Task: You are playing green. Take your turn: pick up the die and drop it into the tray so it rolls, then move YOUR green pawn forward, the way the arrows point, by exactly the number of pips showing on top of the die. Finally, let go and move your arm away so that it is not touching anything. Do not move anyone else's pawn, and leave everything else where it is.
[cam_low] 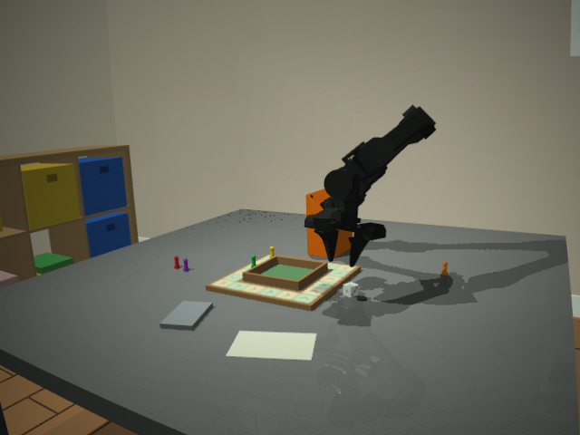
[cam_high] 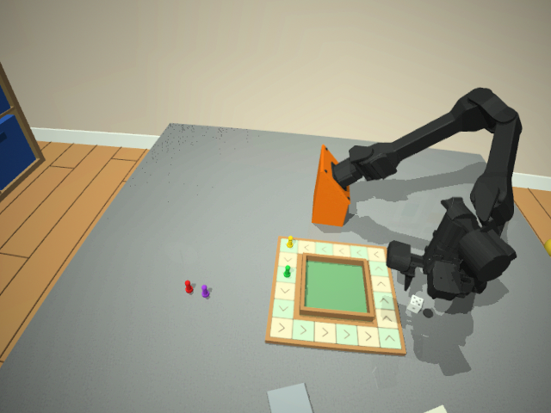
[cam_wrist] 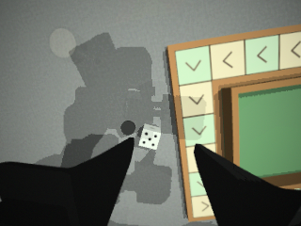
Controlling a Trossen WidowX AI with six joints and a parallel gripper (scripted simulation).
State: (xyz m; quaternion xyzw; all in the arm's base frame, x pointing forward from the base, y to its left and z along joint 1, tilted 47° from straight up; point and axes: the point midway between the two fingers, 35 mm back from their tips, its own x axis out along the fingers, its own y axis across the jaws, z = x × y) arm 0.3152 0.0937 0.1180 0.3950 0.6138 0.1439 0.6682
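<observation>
My gripper tip is 10 mm past the white die, 20 mm to the right of it and 60 mm above it. Round my gripper tip: cream sheet 270 mm ahead, 30 mm to the right, 80 mm below; then green pawn 80 mm behind, 270 mm to the right, 50 mm below; then black disc 50 mm to the left, 70 mm below.
</observation>
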